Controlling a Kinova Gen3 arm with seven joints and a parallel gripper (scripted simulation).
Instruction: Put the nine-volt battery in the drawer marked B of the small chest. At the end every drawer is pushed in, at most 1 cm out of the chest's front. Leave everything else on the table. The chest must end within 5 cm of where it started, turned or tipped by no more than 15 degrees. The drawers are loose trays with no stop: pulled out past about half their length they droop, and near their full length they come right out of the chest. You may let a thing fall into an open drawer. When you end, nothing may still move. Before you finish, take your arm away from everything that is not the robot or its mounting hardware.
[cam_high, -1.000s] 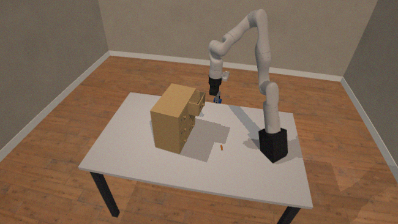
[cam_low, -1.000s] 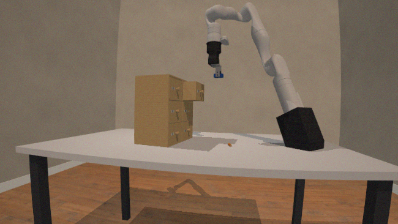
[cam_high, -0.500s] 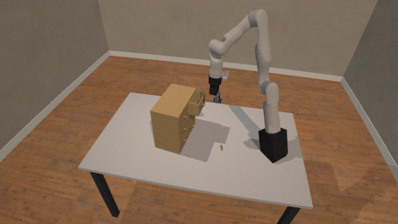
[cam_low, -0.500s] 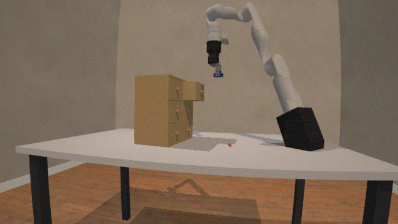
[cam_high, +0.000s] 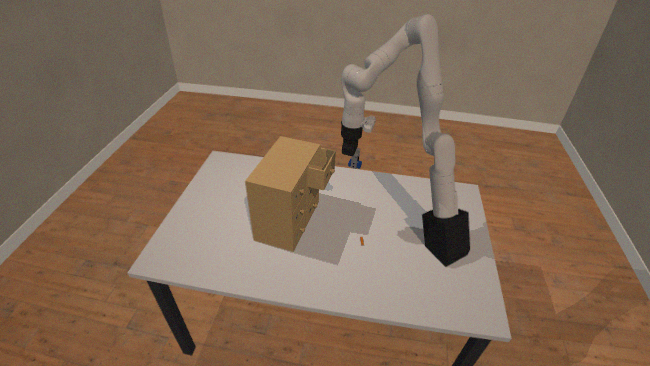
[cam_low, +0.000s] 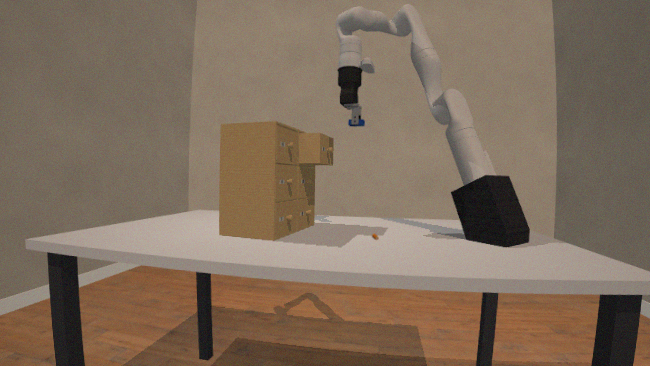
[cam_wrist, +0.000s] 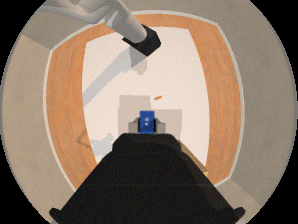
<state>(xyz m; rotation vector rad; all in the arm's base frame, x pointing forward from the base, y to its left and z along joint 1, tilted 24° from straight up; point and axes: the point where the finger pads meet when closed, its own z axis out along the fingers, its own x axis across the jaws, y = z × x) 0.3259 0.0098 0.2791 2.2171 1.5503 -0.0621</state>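
Now: hand 1 cm short of the blue nine-volt battery and 1 cm above it. Also, from my hand: drawer marked B 16 cm ahead, 10 cm to the right, 11 cm below; then small orange object 5 cm behind, 9 cm to the left, 35 cm below.
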